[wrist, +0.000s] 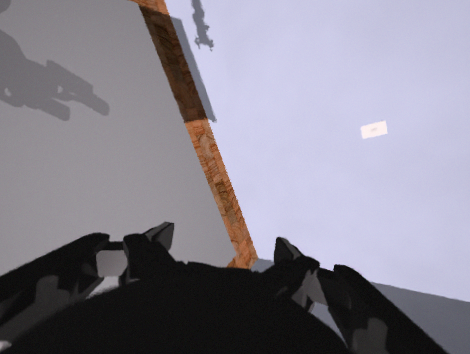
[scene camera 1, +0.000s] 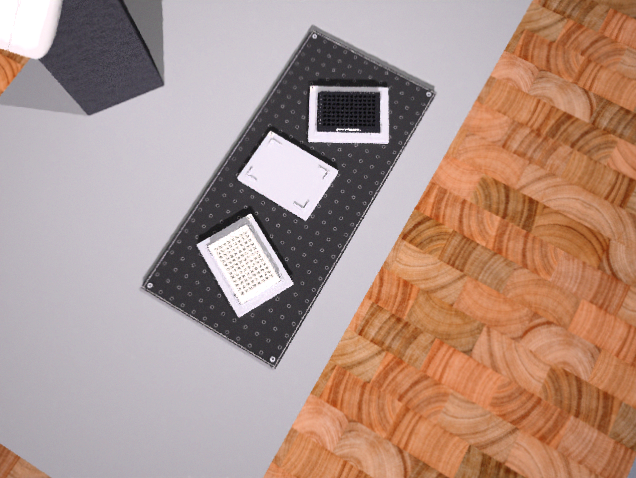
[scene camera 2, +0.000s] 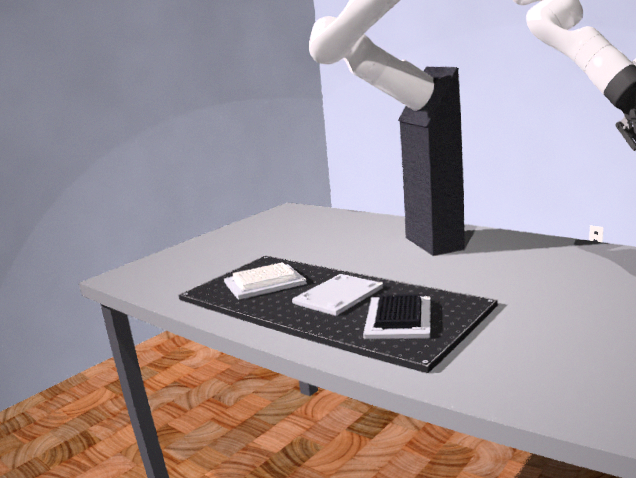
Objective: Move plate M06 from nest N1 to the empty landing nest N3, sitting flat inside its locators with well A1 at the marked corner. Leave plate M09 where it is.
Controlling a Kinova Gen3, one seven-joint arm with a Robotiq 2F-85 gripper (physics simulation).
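A cream-white well plate sits on a white nest at one end of the black board. A black well plate sits on another white nest near the other end. The empty white nest, with raised corner locators, lies between them. No plate or nest labels are readable, so I cannot tell M06 from M09 by name. My gripper is open and empty, high up and well away from the plates; in scene camera 2 it is partly cut off at the right edge.
The black perforated board lies on the grey table. A dark pedestal stands behind it, carrying the white arm. A wall is beyond the table edge in the wrist view.
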